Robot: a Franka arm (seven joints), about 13 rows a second.
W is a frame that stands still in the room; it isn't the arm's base.
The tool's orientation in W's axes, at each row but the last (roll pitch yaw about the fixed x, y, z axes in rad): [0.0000, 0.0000, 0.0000]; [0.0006, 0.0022, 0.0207]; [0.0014, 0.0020, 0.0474]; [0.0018, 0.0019, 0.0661]
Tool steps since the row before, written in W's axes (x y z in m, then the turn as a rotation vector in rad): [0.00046, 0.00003, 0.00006, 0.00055, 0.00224, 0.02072]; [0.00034, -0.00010, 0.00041, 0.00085, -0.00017, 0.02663]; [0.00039, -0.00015, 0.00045, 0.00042, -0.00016, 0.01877]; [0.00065, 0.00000, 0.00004, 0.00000, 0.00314, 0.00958]
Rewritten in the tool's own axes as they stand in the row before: [0.00046, 0.00003, 0.00006, 0.00055, 0.00224, 0.02072]; [0.00034, -0.00011, 0.00041, 0.00079, -0.00017, 0.02663]; [0.00038, -0.00017, 0.00045, 0.00037, -0.00015, 0.01877]; [0.00065, -0.00004, 0.00004, 0.00019, 0.00315, 0.00957]
